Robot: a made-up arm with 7 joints. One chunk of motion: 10 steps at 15 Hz.
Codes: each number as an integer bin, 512 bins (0 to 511) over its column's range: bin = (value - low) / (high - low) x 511, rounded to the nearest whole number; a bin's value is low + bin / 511 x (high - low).
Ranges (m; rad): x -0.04..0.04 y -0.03..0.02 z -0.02..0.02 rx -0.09..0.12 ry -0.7..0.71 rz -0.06..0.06
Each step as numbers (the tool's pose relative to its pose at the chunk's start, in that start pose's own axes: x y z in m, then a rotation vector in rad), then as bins.
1 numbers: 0.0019 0.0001 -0.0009 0.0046 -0.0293 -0.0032
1 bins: 268 308 244 230 243 242
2 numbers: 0.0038 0.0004 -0.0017 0.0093 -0.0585 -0.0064
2 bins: 280 311 234 242 232 228
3 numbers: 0.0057 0.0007 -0.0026 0.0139 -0.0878 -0.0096
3 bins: 292 314 222 253 222 215
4 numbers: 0.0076 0.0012 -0.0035 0.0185 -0.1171 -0.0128
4 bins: 304 319 211 264 211 201
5 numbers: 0.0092 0.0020 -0.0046 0.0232 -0.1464 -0.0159
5 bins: 314 327 197 275 201 188
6 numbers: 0.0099 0.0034 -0.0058 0.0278 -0.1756 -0.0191
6 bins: 319 341 181 287 190 174
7 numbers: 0.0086 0.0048 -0.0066 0.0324 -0.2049 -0.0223
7 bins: 310 356 171 298 179 161
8 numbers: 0.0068 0.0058 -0.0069 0.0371 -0.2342 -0.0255
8 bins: 299 366 167 309 169 147
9 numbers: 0.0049 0.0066 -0.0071 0.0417 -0.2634 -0.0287
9 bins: 287 374 165 320 158 133
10 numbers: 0.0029 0.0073 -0.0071 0.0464 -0.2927 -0.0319
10 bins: 274 381 165 332 148 120
